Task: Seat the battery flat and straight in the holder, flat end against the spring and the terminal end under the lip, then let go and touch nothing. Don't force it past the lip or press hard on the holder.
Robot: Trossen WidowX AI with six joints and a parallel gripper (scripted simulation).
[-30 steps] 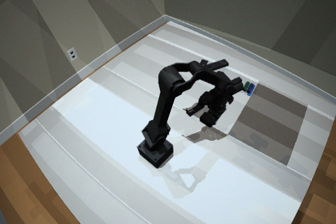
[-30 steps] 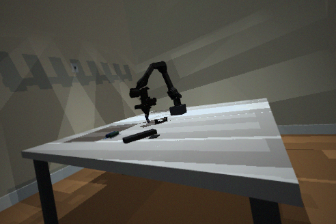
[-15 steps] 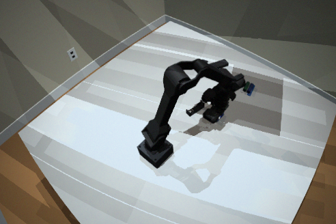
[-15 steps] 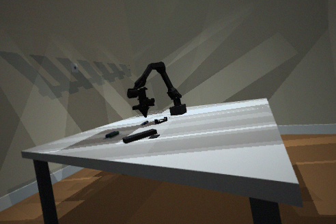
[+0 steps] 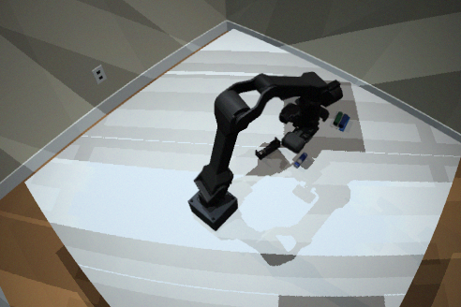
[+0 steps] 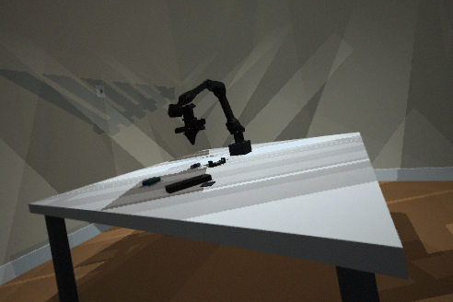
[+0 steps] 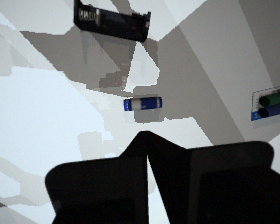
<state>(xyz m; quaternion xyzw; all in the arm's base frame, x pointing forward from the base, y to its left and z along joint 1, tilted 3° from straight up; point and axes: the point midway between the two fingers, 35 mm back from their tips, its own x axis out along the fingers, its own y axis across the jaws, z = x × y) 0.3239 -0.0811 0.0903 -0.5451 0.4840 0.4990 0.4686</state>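
The battery is 11 cm below my gripper tip and 1 cm ahead of it. Round my gripper tip: long black bar: 28 cm ahead, 24 cm to the left, 11 cm below.
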